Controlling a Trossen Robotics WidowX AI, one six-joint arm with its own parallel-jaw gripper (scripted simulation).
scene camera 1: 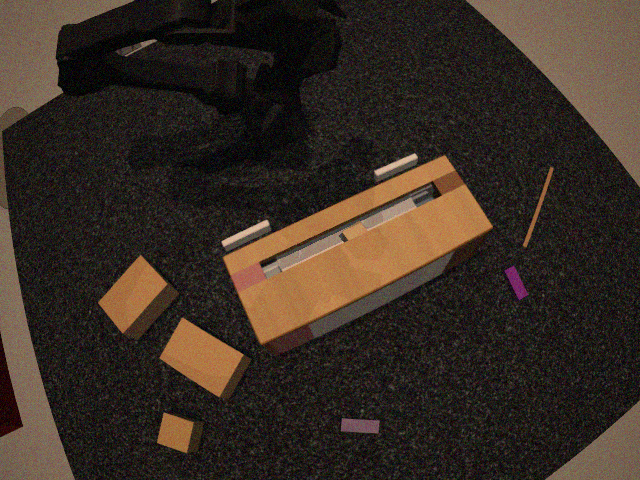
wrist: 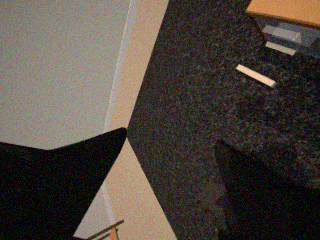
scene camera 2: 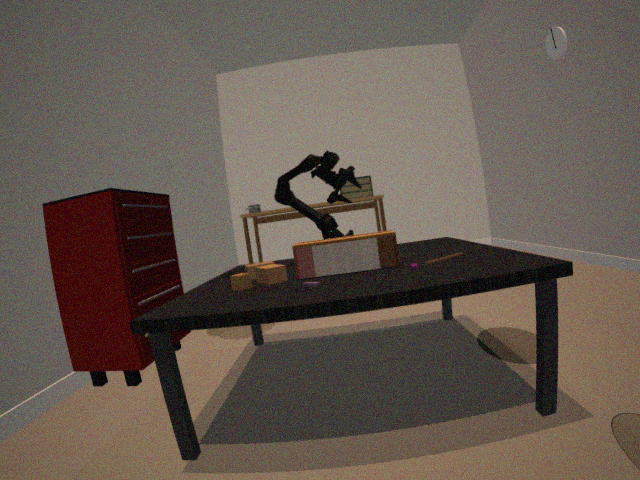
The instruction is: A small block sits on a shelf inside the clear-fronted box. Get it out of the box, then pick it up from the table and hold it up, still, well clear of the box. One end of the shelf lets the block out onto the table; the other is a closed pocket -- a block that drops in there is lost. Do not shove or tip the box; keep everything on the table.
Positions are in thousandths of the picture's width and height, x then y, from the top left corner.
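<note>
You've got the gripper (scene camera 1: 521,89), and it's also there in the wrist view, at the gripper (wrist: 533,577). Then there's a box (scene camera 1: 663,464), and scene camera 2 has the box (scene camera 2: 591,522) as well.
</note>
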